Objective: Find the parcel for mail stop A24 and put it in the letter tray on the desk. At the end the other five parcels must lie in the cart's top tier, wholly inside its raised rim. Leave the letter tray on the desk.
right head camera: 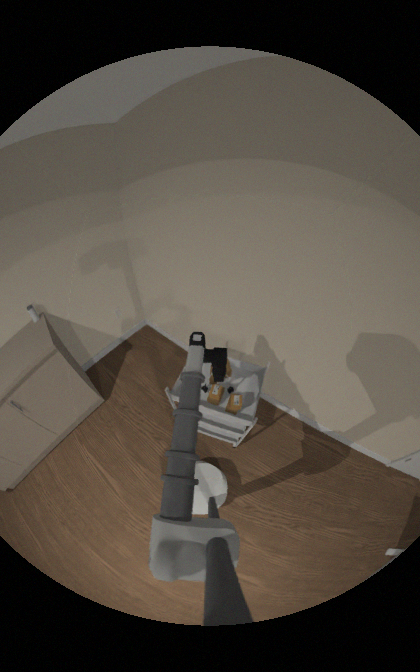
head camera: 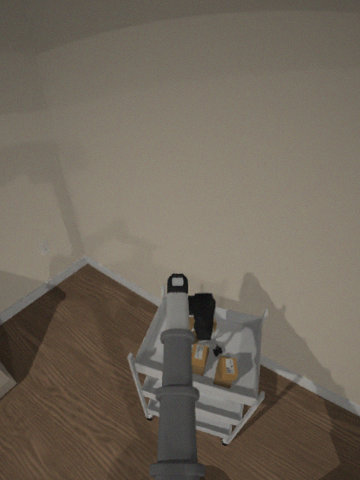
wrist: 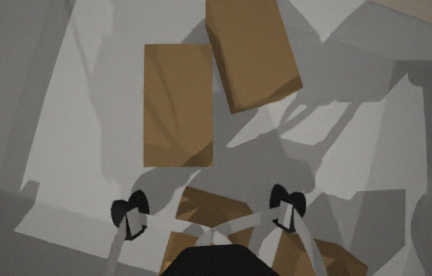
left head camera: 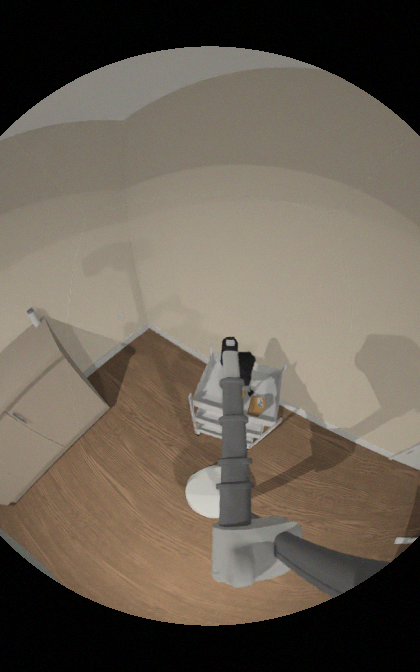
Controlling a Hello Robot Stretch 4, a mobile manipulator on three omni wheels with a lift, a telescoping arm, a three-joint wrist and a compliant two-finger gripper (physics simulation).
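Frame: origin at the robot's base, x back, y right, z up, level; centimetres.
Seen in the pictures: gripper, between the fingertips: [wrist: 209, 203].
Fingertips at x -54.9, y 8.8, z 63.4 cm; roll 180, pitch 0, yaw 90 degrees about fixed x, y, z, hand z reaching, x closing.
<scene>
Offsets run from my fingertips to a thing's top centre. Level surfaces: height alone.
The white cart [head camera: 245, 395] [left head camera: 207, 402] [right head camera: 262, 381] stands by the wall. Its top tier {dz +0.0 cm} [wrist: 80, 125] holds brown parcels. Two lie with plain faces up in the wrist view, one upright in the frame {dx -8.6, dy -2.0, dz +6.0 cm} [wrist: 178, 105] and one tilted {dx -13.4, dy +3.8, dz +6.0 cm} [wrist: 254, 52]. Nearer the robot lie two with white labels, one [head camera: 200, 365] [right head camera: 216, 394] [wrist: 212, 206] partly behind the gripper in the wrist view, the other {dx +9.5, dy +9.0, dz +10.1 cm} [head camera: 226, 372] [left head camera: 257, 406] [right head camera: 234, 403] [wrist: 320, 255] to its right. The labels are too small to read. My gripper [right head camera: 217, 389] [wrist: 209, 203] is open above the tier, with no parcel held. Desk and letter tray are not identifiable.
A beige cabinet [left head camera: 55, 415] [right head camera: 50, 410] stands at the left with a small cylinder [left head camera: 33, 317] [right head camera: 33, 313] on top. A round white object [left head camera: 202, 492] [right head camera: 214, 487] is under the arm. The wall [head camera: 210, 175] rises close behind the cart. The arm hides part of the top tier.
</scene>
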